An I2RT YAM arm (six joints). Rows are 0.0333 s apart.
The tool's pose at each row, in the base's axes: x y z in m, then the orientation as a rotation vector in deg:
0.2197 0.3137 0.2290 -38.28 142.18 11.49
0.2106 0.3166 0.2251 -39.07 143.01 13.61
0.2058 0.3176 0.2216 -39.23 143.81 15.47
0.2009 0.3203 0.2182 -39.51 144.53 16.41
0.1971 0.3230 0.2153 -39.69 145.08 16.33
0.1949 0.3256 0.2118 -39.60 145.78 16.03
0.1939 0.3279 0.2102 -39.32 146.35 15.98
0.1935 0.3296 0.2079 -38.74 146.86 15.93
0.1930 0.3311 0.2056 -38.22 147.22 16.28
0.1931 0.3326 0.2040 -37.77 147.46 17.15
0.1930 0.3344 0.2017 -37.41 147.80 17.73
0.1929 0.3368 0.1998 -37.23 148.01 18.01
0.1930 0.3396 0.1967 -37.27 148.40 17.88
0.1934 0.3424 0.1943 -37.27 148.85 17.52
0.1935 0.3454 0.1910 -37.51 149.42 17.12
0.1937 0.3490 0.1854 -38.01 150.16 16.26
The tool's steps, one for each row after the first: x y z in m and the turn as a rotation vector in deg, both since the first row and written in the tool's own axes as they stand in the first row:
0.0075 0.0071 -0.0003 -1.81 0.73 0.12
0.0125 0.0104 0.0006 -3.27 1.32 0.60
0.0168 0.0151 0.0019 -4.10 1.97 0.79
0.0200 0.0194 0.0032 -4.16 2.55 0.78
0.0224 0.0227 0.0058 -4.02 3.21 0.95
0.0230 0.0252 0.0073 -3.99 3.69 1.26
0.0239 0.0269 0.0095 -3.87 4.03 1.75
0.0249 0.0285 0.0116 -4.03 4.20 2.25
0.0251 0.0297 0.0134 -4.56 4.23 2.79
0.0256 0.0313 0.0158 -4.91 4.41 3.22
0.0258 0.0334 0.0180 -5.09 4.54 3.45
0.0262 0.0358 0.0214 -5.06 4.93 3.49
0.0261 0.0380 0.0243 -4.87 5.39 3.51
0.0266 0.0406 0.0280 -4.73 6.03 3.40
0.0280 0.0436 0.0337 -4.36 6.93 3.07

